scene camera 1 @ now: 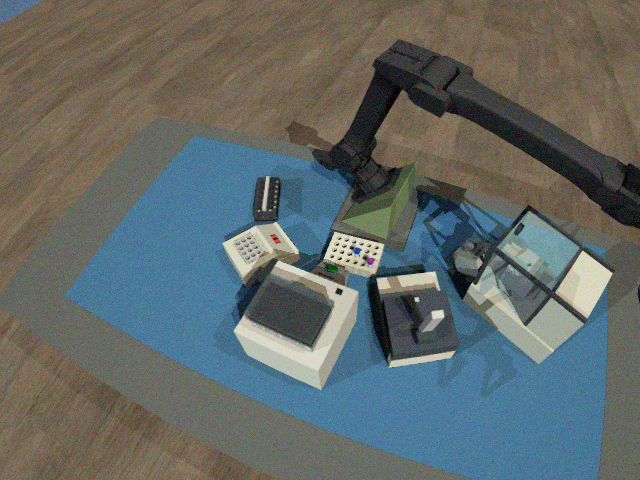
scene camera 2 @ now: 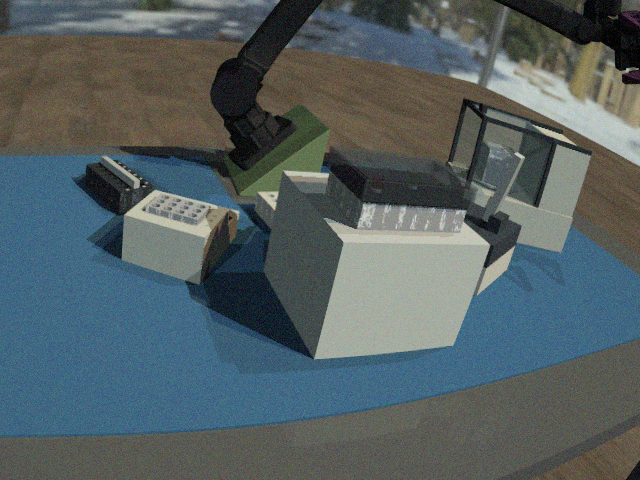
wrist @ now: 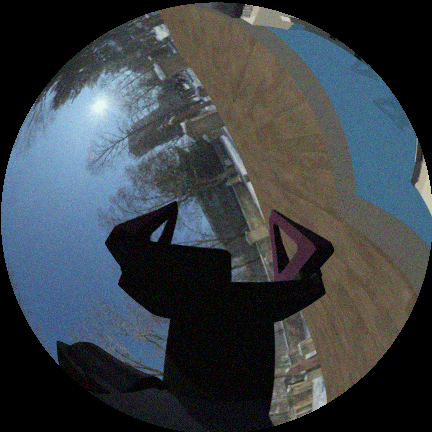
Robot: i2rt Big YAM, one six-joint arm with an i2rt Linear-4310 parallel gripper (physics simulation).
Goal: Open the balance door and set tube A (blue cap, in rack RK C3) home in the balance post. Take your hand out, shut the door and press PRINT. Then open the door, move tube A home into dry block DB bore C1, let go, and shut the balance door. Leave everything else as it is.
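Frame: origin at the arm's base, x ahead, y left, z up, level; centimetres.
Seen in the pictures: gripper, between the fingertips: [wrist: 224, 209]; arm's base, origin of its link: [scene camera 1: 379, 187] [scene camera 2: 263, 144].
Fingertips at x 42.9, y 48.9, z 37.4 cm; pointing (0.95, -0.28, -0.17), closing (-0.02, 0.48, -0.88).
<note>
Offsets run from my fingertips to a thing's top centre. "spot": to the spot under its first point.
The balance [scene camera 1: 589, 281] [scene camera 2: 542, 229] stands at the right, with a cream base and a dark-framed glass chamber. Pale parts show through the glass; I cannot tell whether its door is open. Tube A's blue cap @[dx -21.6, dy -47.8, dz -37.4 cm] [scene camera 1: 357, 250] shows in the white rack @[spot: dx -24.6, dy -43.3, dz -39.8 cm] [scene camera 1: 378, 251] near the arm's base. In scene camera 2 the rack is mostly hidden. The dry block @[dx -14.6, dy -70.0, dz -35.8 cm] [scene camera 1: 284, 246] [scene camera 2: 162, 253] is cream, with a grey bored top and a red display; no tube shows in its bores. My gripper [wrist: 224, 209] [scene camera 2: 633, 49] is open and empty, high beyond the balance and out of scene camera 1's view.
A purple cap @[dx -19.9, dy -43.9, dz -37.4 cm] [scene camera 1: 371, 261] is in the rack. A green-topped item @[spot: dx -13.6, dy -51.1, dz -35.6 cm] [scene camera 1: 331, 268] sits beside it. A large white machine @[dx -2.7, dy -51.8, dz -23.8 cm] [scene camera 1: 336, 335] [scene camera 2: 392, 294] and a dark-topped device with a lever @[spot: dx -2.1, dy -27.2, dz -34.8 cm] [scene camera 1: 421, 346] stand in front. A grey device @[spot: dx -27.3, dy -22.2, dz -35.9 cm] [scene camera 1: 467, 258] adjoins the balance. A black strip rack @[dx -31.7, dy -77.2, dz -38.0 cm] [scene camera 1: 260, 201] [scene camera 2: 105, 186] lies left.
</note>
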